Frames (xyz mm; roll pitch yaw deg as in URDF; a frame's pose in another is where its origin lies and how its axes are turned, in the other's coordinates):
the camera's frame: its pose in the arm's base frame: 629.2 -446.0 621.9 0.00 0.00 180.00
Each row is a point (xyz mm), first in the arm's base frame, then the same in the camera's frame.
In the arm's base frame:
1: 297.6 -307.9 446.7
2: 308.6 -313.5 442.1
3: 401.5 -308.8 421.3
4: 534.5 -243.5 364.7
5: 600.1 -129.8 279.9
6: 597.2 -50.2 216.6
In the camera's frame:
1: 331.6 -138.1 -175.2
2: 320.6 -132.5 -179.8
3: 227.7 -137.2 -200.6
4: 94.7 -202.5 -257.2
5: 29.1 -316.2 -342.0
6: 32.0 -395.8 -405.3

